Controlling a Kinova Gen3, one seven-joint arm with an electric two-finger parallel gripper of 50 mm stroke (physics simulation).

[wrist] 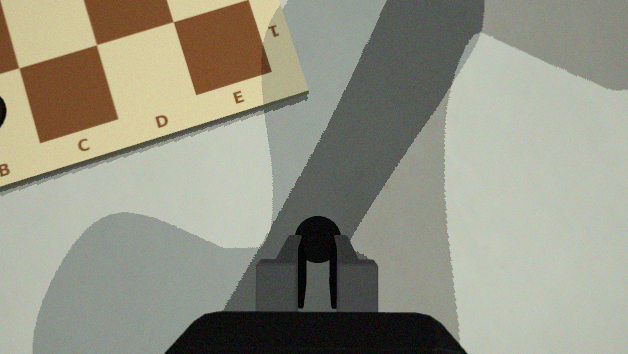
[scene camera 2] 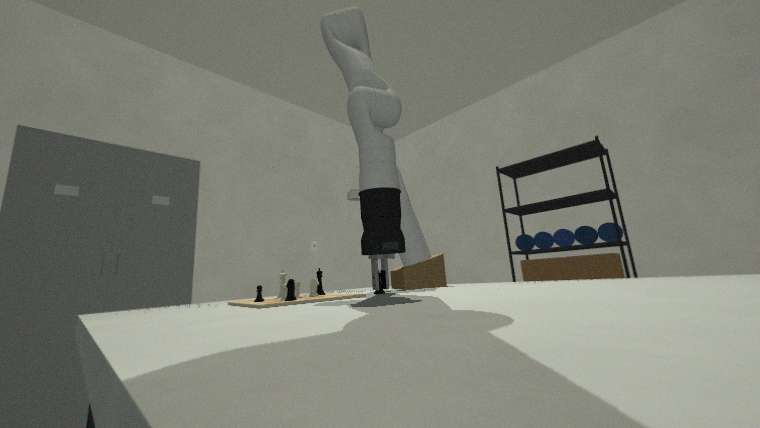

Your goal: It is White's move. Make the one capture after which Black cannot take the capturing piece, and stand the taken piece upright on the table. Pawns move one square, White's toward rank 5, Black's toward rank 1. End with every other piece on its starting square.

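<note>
My gripper is shut on a black chess piece, held upright with its round base down, beside the board. The base is at or very near the table; a small gap cannot be ruled out. The chessboard lies left of the gripper; squares C1, D1 and E1 are bare in the wrist view. On it in the scene view stand a small black pawn, a tall white piece, a black knight, another white piece and a black king. The knight's base is cut by the wrist view's left edge.
The board's near right corner points toward the gripper's side. A wooden wedge-shaped block stands behind and right of the gripper at the arm's foot. A dark shelf rack and a grey cabinet stand in the background.
</note>
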